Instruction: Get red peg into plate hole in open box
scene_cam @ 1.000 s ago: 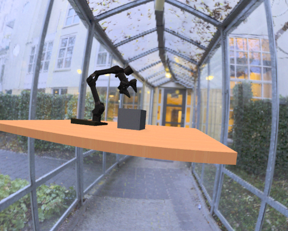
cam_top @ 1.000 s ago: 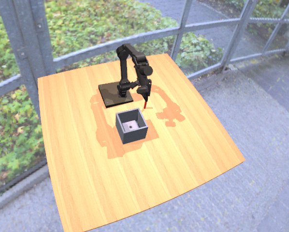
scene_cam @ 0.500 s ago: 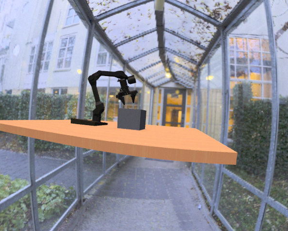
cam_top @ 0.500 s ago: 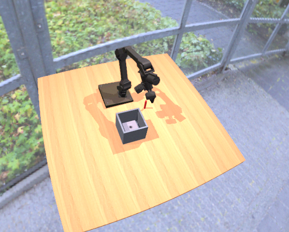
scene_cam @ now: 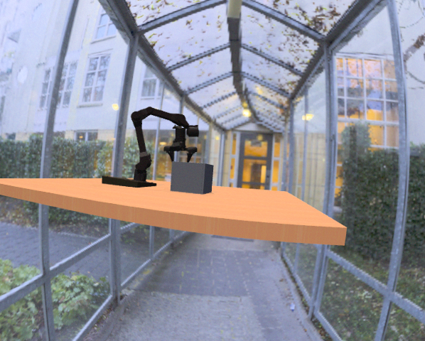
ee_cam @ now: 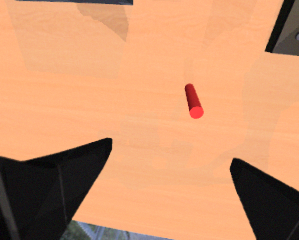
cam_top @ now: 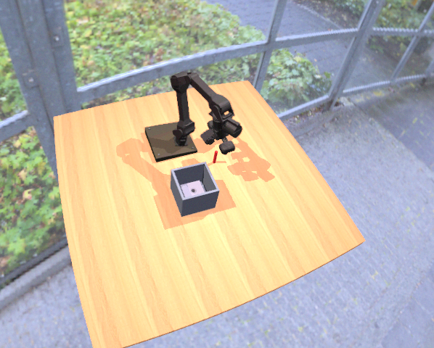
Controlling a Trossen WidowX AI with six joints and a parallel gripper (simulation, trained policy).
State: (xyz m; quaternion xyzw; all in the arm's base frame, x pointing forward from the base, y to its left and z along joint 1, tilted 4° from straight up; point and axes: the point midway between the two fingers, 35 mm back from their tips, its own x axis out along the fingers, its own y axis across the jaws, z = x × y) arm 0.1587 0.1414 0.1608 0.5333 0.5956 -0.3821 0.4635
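My gripper tip is now 100 mm above the red peg, 20 mm past it and 10 mm to the left of it. Round my gripper tip: pale plate (170 mm ahead, 160 mm to the right, 90 mm below).
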